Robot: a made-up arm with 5 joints.
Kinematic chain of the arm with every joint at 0, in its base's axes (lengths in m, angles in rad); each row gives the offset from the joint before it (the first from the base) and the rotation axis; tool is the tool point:
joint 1: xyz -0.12 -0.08 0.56 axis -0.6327 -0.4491 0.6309
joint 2: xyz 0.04 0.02 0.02 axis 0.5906 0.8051 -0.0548
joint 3: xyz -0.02 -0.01 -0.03 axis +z
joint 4: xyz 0 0.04 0.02 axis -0.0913 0.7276 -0.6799
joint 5: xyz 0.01 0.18 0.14 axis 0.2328 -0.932 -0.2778
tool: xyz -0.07 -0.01 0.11
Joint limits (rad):
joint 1: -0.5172..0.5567
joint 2: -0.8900..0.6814
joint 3: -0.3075..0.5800
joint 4: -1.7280..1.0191
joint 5: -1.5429..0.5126
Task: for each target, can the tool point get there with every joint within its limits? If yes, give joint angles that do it. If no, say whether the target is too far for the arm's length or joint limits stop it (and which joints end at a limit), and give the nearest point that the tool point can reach.
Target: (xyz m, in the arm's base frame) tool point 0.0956 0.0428 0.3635
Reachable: no: joint limits stop it (at a limit: joint 1, joint 2, joint 4, joint 5) | nearest point 0.1948 -0.0542 0.4043 | short by 0.145 m
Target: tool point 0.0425 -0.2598 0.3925
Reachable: no: joint limits stop it (at a limit: joint 1, joint 2, joint 3, joint 4, joint 5) | nearest point -0.1310 -0.2637 0.3867 | short by 0.174 m
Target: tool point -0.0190 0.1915 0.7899
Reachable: yes | joints -0.1036 -0.4817 -0.1673 0.1048 -1.1487
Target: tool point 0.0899 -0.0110 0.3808
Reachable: no: joint limits stop it (at a limit: joint 1, joint 2, joint 4, joint 5) | nearest point 0.1830 -0.0741 0.3842 | short by 0.113 m
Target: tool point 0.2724 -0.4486 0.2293
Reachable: no: too far | nearest point 0.2031 -0.1506 0.4254 | short by 0.363 m
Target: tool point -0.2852 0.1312 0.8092
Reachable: yes | joints 0.4269 0.4724 -0.1975 -1.0078 -1.3485
